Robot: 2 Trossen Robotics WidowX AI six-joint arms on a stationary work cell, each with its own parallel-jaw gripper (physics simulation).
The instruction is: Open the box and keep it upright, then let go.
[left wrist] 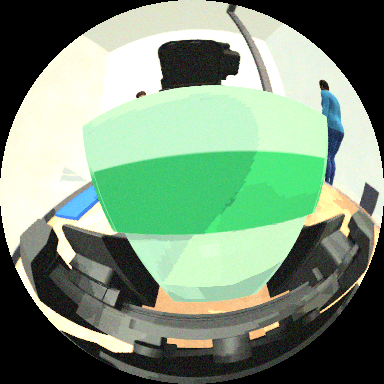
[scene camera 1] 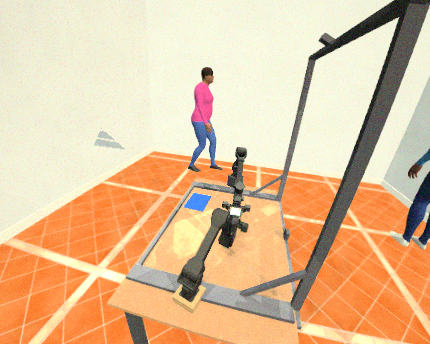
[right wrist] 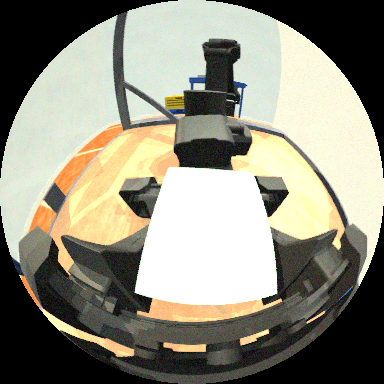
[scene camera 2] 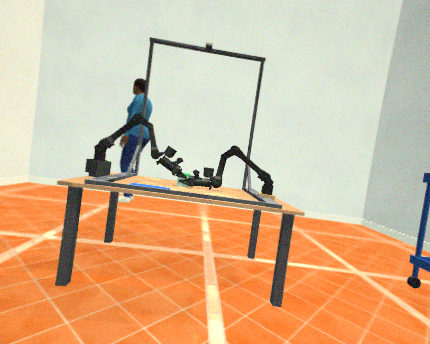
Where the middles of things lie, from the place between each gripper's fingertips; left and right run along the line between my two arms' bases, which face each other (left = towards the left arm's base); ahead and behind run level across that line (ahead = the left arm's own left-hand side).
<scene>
The pale green box (left wrist: 216, 266) is 2 cm to the right of my right hand and 1 cm below it. Also, from my right hand: flat blue square (left wrist: 75, 208): 31 cm ahead, 17 cm to the right, 6 cm below.
My left gripper is now 3 cm to the right of the pale green box and 1 cm below it. Round my left hand: flat blue square 31 cm ahead, 12 cm to the right, 3 cm below.
</scene>
